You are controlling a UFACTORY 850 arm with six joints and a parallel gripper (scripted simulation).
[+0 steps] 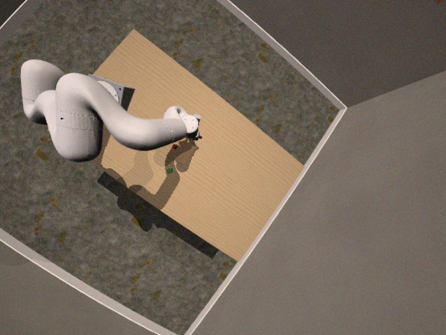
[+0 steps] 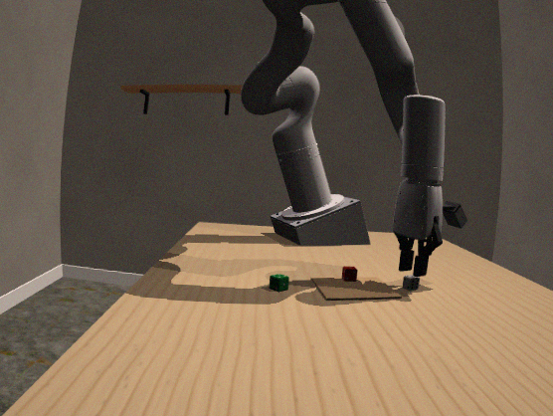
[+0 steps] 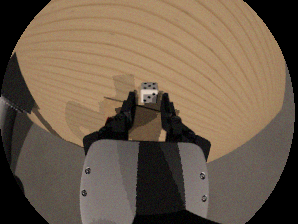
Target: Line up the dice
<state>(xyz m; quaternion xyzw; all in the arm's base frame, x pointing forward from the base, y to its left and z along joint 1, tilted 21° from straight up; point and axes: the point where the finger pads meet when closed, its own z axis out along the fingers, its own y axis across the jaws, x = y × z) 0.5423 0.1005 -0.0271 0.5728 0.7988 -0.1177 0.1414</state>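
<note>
My hand is 40 mm above the white die. The rest, counted from my hand: red die 110 mm to the right, 60 mm behind, 30 mm below; green die 260 mm to the right, 40 mm below; tan mat 110 mm to the right, 50 mm below, 10 mm behind.
</note>
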